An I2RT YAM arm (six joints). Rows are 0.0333 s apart.
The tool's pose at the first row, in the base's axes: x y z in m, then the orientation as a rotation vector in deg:
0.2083 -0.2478 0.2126 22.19 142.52 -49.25
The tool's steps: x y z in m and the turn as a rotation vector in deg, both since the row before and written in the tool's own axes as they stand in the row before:
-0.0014 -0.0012 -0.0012 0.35 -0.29 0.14
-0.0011 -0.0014 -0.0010 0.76 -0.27 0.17
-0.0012 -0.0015 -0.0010 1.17 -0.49 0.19
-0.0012 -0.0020 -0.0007 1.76 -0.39 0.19
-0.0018 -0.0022 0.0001 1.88 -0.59 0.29
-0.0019 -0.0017 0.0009 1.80 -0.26 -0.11
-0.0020 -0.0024 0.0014 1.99 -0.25 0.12
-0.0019 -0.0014 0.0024 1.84 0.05 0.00
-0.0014 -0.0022 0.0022 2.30 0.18 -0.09
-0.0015 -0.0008 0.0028 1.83 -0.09 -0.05
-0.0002 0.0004 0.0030 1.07 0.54 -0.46
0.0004 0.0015 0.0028 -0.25 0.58 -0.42
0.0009 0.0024 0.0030 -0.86 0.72 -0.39
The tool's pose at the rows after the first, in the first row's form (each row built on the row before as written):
0.2086 -0.2481 0.2148 22.33 142.08 -49.64
0.2086 -0.2486 0.2168 22.65 141.50 -50.53
0.2086 -0.2492 0.2189 23.02 140.56 -51.93
0.2085 -0.2503 0.2211 23.65 139.48 -54.06
0.2091 -0.2521 0.2232 24.32 138.10 -56.28
0.2102 -0.2541 0.2247 24.68 137.19 -58.56
0.2112 -0.2569 0.2264 25.37 136.07 -60.96
0.2128 -0.2598 0.2269 26.06 135.30 -63.22
0.2135 -0.2630 0.2278 26.89 134.44 -66.09
0.2151 -0.2659 0.2277 27.41 133.51 -68.35
0.2162 -0.2682 0.2260 27.65 133.67 -69.88
0.2173 -0.2697 0.2234 27.51 134.50 -69.78
0.2184 -0.2708 0.2198 27.30 135.73 -68.92

